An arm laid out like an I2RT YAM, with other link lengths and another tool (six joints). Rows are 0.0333 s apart.
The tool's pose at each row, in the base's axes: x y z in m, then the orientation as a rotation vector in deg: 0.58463 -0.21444 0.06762 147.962 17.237 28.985; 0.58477 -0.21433 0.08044 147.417 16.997 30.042; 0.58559 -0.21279 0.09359 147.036 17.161 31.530; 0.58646 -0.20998 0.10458 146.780 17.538 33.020; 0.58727 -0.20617 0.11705 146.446 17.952 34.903; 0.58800 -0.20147 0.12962 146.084 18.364 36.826; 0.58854 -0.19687 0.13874 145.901 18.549 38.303; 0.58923 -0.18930 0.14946 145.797 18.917 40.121; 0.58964 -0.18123 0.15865 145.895 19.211 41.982; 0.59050 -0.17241 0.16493 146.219 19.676 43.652
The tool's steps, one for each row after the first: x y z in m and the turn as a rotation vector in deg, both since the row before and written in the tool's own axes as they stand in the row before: 0.00396 0.00636 -0.01040 -0.498 0.731 0.256; 0.00527 0.00545 -0.01089 -0.204 1.109 0.118; 0.00522 0.00330 -0.00956 -0.021 1.145 0.009; 0.00618 0.00320 -0.01106 -0.034 1.436 0.054; 0.00671 0.00248 -0.01138 -0.037 1.467 0.062; 0.00549 0.00079 -0.00860 0.040 1.094 0.164; 0.00742 -0.00094 -0.01080 0.217 1.362 0.148; 0.00697 -0.00223 -0.00980 0.407 1.357 0.270; 0.00655 -0.00439 -0.00747 0.657 1.226 0.188
